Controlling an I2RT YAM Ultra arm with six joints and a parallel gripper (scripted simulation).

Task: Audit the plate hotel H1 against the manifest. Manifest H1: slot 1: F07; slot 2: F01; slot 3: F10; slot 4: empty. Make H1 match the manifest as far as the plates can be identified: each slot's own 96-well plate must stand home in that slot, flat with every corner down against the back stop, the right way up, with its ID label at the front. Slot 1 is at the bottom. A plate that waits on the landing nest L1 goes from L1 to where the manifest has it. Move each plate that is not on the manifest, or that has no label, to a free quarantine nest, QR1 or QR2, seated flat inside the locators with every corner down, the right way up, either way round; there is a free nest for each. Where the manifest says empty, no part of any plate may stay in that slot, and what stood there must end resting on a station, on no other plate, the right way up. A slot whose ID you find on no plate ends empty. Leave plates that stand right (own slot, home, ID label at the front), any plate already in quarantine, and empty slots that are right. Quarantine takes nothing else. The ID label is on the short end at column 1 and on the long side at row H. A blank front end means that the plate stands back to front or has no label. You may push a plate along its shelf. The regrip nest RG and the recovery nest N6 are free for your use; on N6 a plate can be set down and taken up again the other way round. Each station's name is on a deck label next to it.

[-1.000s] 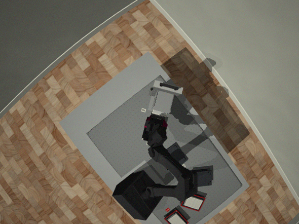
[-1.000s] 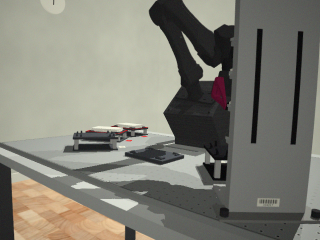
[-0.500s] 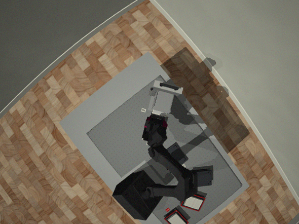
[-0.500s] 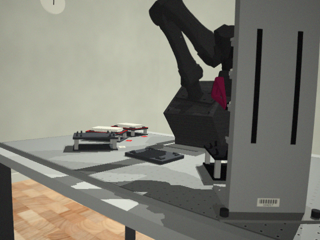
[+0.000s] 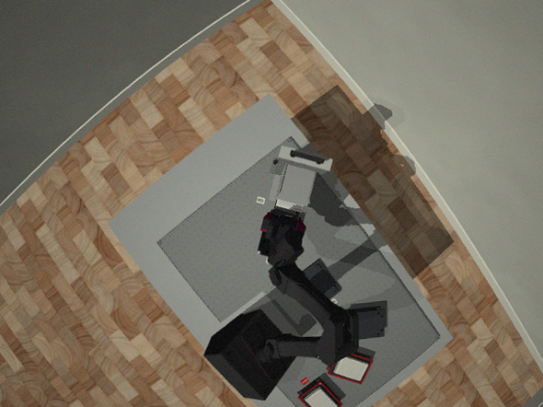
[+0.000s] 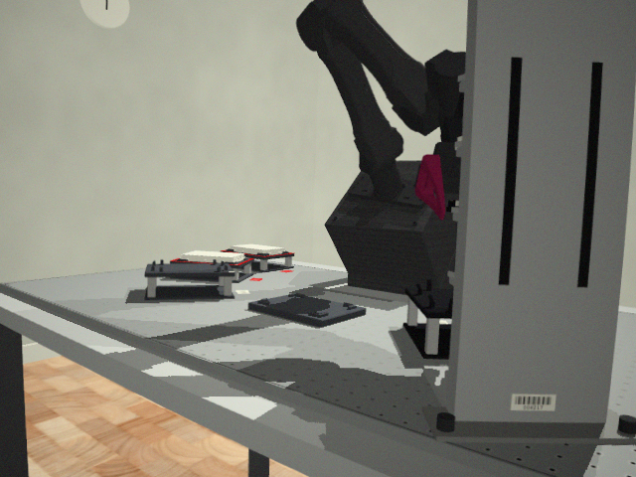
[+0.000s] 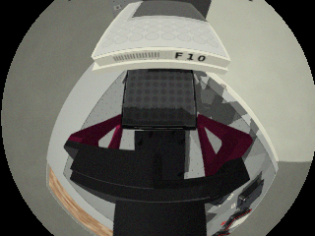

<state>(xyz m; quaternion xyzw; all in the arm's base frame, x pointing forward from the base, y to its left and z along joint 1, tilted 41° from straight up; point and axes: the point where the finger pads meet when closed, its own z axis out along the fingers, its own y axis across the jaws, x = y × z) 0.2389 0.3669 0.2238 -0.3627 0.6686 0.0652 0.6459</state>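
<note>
Right now the dark 96-well plate is 40 mm to the left of my hand, 40 mm ahead of it and 10 mm above it. From my hand the other things lie so: N6 deck label 420 mm to the right, 180 mm below, 20 mm ahead; H1 deck label 180 mm below, 90 mm to the left, 50 mm behind; grey hotel back wall 120 mm to the left, 110 mm ahead, 10 mm above.
</note>
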